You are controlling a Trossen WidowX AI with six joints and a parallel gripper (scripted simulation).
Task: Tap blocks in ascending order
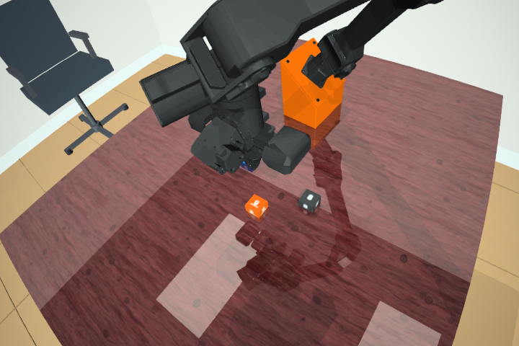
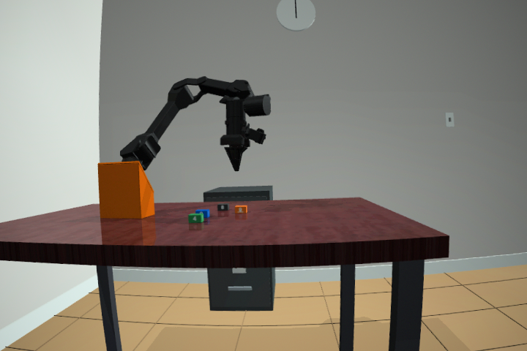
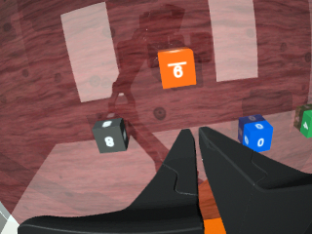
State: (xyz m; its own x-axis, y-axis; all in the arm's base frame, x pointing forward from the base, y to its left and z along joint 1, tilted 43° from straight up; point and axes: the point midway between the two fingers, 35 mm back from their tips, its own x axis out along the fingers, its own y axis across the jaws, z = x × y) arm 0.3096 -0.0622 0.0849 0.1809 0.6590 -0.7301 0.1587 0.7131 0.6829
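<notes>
Right now the orange block is 1 cm ahead of my gripper tip and 11 cm below it. Round my gripper tip: blue block (10 cm behind, 8 cm to the right, 11 cm below); then green block (11 cm behind, 18 cm to the right, 11 cm below); then black block (4 cm behind, 9 cm to the left, 11 cm below).
</notes>
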